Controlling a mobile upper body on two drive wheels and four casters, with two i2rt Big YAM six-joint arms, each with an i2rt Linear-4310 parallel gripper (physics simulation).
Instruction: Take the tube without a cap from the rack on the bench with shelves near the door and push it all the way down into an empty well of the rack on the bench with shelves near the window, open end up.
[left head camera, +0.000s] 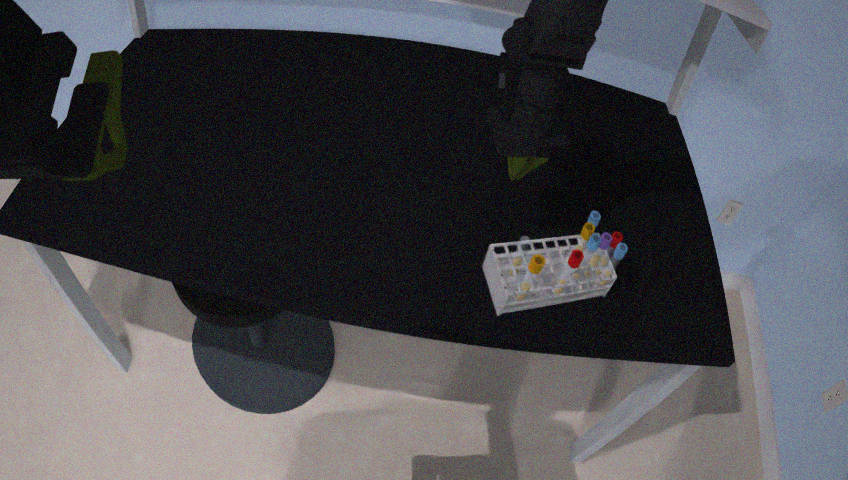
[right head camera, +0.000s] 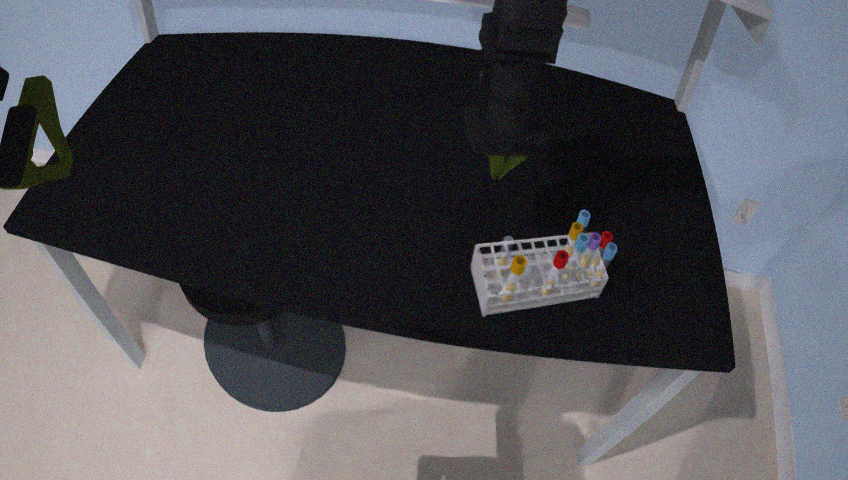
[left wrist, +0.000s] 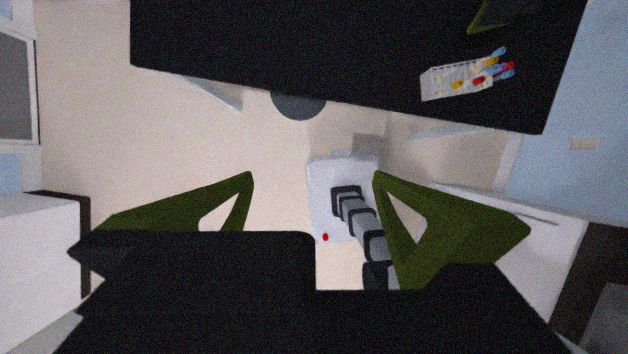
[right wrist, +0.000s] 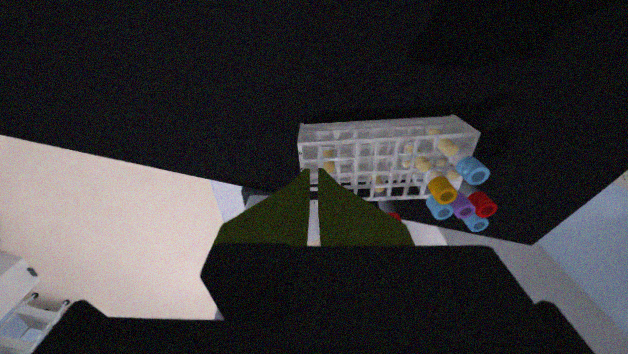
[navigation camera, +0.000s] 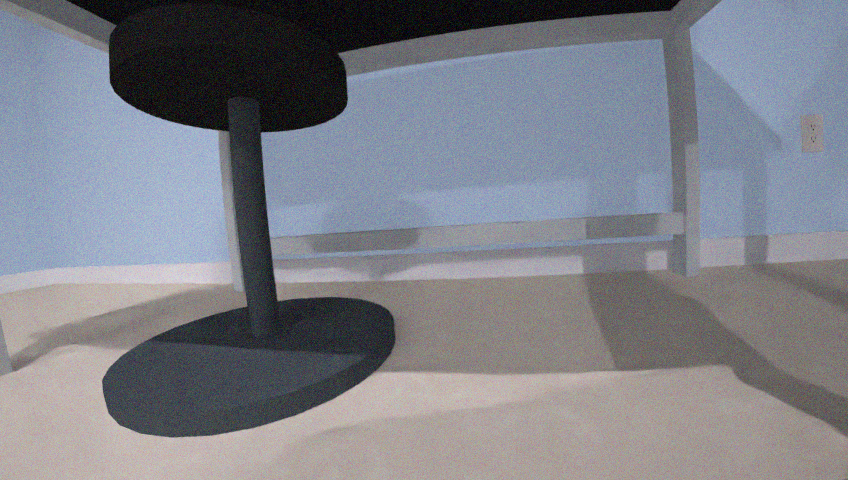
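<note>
A clear rack (left head camera: 492, 286) (right head camera: 479, 284) (left wrist: 426, 88) (right wrist: 320, 132) stands on the black bench (left head camera: 297, 148) (right head camera: 297, 148). The rim of a clear tube without a cap (left head camera: 524, 239) (right head camera: 507, 240) shows faintly at the rack's far edge, near its left end. In the right wrist view I cannot make this tube out. My right gripper (left head camera: 517, 176) (right head camera: 498, 176) (right wrist: 313, 177) is shut and empty, above the bench behind the rack in the head views. My left gripper (left wrist: 313, 177) is open and empty, far left of the rack.
Capped tubes stand in the rack, including a yellow-capped one (left head camera: 536, 264) and a red-capped one (left head camera: 575, 258); several more crowd its right end. A round stool (left head camera: 261, 374) (navigation camera: 249, 380) stands at the bench's near edge. Shelf posts (left head camera: 693, 65) rise behind the bench.
</note>
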